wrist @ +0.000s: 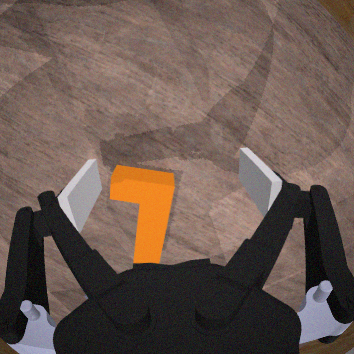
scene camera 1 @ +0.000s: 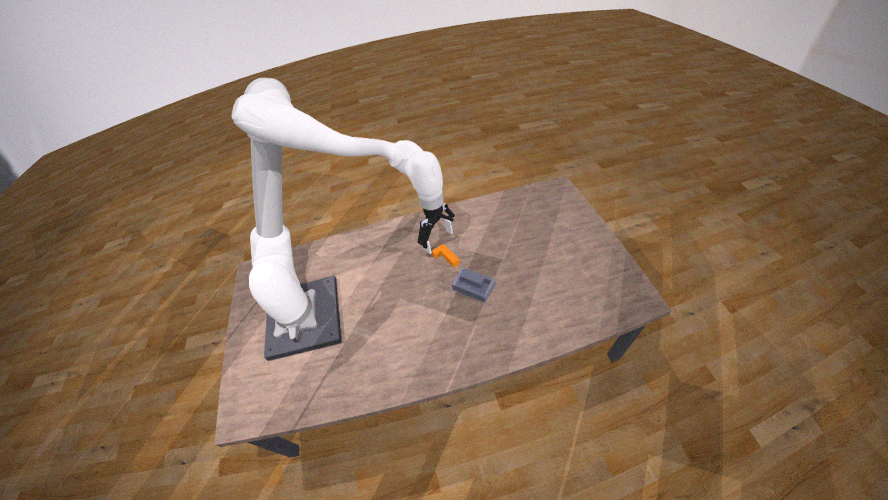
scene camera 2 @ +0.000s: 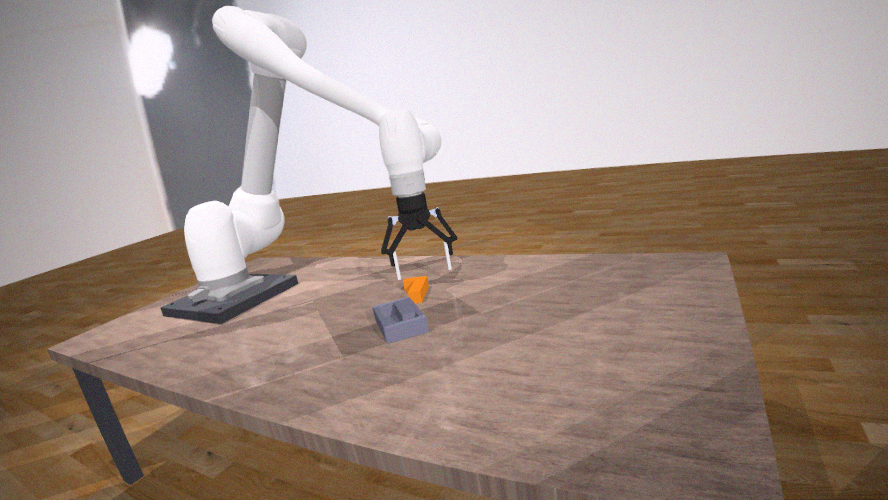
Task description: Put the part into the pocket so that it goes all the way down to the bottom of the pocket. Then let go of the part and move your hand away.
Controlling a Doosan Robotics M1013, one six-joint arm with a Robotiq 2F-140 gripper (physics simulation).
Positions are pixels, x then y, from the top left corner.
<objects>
My gripper (scene camera 2: 424, 273) is open, holding nothing. Also in view: an orange L-shaped block (wrist: 152, 189).
</objects>
